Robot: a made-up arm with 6 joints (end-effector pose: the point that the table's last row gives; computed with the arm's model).
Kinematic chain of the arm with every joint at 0, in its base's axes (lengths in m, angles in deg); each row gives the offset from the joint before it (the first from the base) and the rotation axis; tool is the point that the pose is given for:
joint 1: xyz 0 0 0.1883 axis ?
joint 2: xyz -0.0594 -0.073 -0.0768 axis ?
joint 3: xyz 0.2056 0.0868 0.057 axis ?
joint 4: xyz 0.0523 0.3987 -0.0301 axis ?
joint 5: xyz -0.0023 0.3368 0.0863 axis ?
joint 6: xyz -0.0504 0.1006 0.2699 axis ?
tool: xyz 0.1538 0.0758 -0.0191
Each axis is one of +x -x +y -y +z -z.
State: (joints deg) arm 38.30 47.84 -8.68 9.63 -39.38 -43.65
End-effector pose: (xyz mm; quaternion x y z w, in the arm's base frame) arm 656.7 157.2 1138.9 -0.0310 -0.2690 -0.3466 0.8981
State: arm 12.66 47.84 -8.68 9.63 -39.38 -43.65
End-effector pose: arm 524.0 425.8 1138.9 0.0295 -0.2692 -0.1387 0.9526
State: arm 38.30 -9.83 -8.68 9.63 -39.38 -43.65
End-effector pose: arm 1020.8 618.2 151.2 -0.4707 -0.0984 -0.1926 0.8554
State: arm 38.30 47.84 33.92 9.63 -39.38 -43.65
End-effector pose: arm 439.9 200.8 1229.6 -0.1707 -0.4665 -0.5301 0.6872
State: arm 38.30 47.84 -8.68 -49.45 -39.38 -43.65
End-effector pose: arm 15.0 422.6 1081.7 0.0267 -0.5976 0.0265 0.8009
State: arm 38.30 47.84 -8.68 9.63 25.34 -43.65
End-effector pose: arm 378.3 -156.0 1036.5 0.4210 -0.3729 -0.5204 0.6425
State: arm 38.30 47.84 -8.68 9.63 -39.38 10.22
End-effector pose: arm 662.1 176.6 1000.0 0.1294 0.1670 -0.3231 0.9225
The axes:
joint 1: -z
joint 2: +x
joint 3: -y
joint 4: -z
joint 5: +x
joint 6: +y

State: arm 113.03 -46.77 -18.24 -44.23 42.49 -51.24
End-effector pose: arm 605.8 -515.6 -36.6 -0.0043 -0.1141 -0.7468 0.6552
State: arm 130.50 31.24 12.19 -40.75 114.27 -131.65
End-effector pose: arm 14.4 -202.2 372.5 -0.0744 0.6889 0.5243 0.4949
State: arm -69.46 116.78 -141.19 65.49 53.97 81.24
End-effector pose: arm 58.5 22.5 879.1 0.5213 -0.7712 -0.2330 0.2816
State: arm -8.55 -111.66 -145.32 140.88 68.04 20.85
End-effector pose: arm 268.2 -371.7 -37.4 0.7738 0.3778 0.4855 0.1511
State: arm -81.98 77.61 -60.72 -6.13 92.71 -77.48
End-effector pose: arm 142.4 345.0 524.3 0.2568 0.7085 -0.1875 0.6300
